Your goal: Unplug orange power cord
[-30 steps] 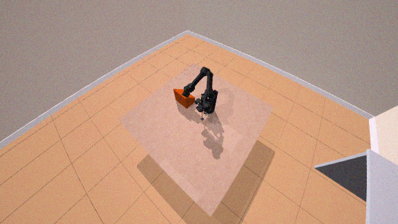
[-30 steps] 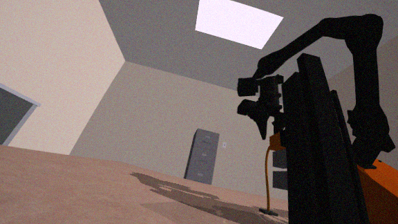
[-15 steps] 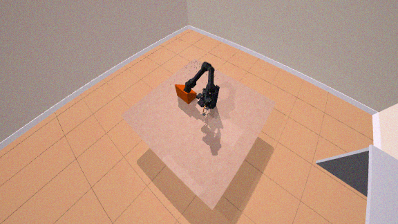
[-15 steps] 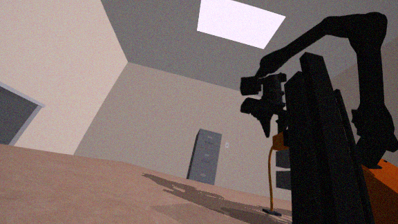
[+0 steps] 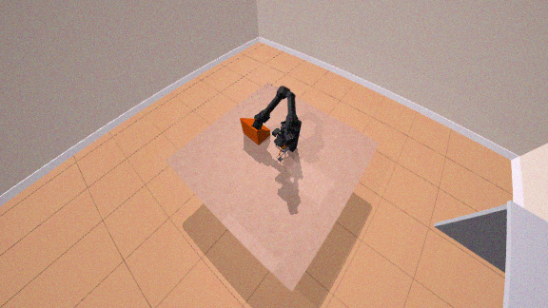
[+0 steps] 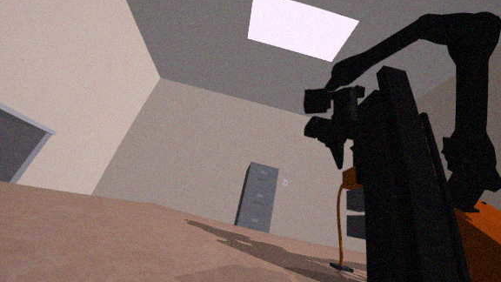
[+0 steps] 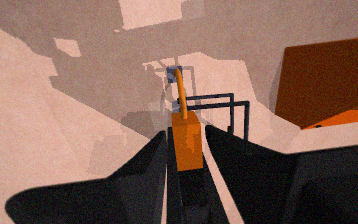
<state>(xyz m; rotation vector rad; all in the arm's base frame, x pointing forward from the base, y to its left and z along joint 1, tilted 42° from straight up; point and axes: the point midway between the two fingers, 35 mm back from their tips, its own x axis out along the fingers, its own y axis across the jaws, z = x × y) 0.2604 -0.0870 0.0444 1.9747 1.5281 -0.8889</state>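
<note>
My gripper tip is now 40 mm to the right of the orange plug and 10 mm above it.
</note>
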